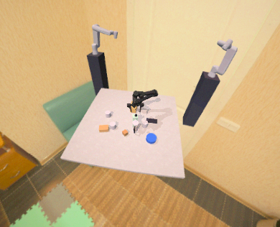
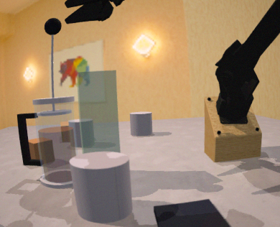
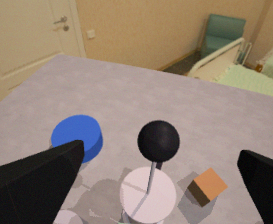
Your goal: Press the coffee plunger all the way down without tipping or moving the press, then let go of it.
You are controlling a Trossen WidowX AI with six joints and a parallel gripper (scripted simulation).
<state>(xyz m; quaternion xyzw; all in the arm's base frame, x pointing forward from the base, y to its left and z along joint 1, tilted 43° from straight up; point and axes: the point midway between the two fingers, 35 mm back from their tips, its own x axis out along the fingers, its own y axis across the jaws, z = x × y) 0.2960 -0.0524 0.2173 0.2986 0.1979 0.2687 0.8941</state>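
My gripper tip is 16 cm above the coffee press, 4 cm short of it and 1 cm to the right of it. The rest, counted from my gripper tip: flat plate: 28 cm below, 19 cm behind, 18 cm to the left; then blue disc: 27 cm below, 22 cm to the left, 10 cm ahead.
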